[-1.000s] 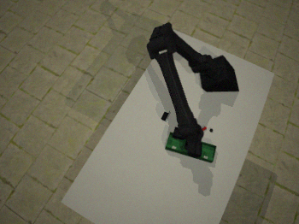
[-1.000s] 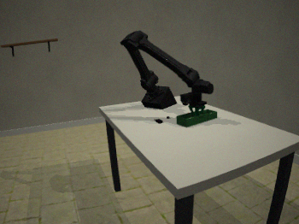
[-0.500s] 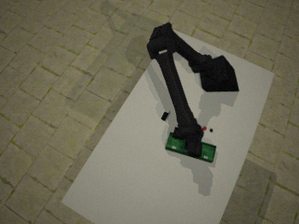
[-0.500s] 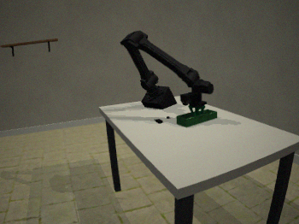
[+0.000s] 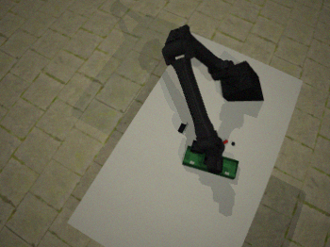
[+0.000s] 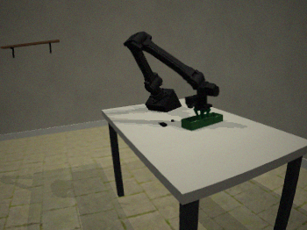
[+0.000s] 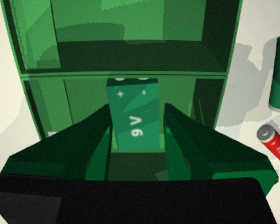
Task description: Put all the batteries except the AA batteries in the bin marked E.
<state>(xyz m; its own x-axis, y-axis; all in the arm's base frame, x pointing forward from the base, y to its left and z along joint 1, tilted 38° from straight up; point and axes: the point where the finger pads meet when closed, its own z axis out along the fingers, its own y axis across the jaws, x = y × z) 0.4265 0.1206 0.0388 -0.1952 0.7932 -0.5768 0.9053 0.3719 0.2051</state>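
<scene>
The green bin lies 10 mm ahead of my hand. The rest, counted from my hand: green cylindrical battery (90 mm behind, 40 mm to the right, 20 mm below); then green 9 V battery (10 mm to the right, 10 mm below); then red cylindrical battery (120 mm behind, 20 mm to the left, 20 mm below).
</scene>
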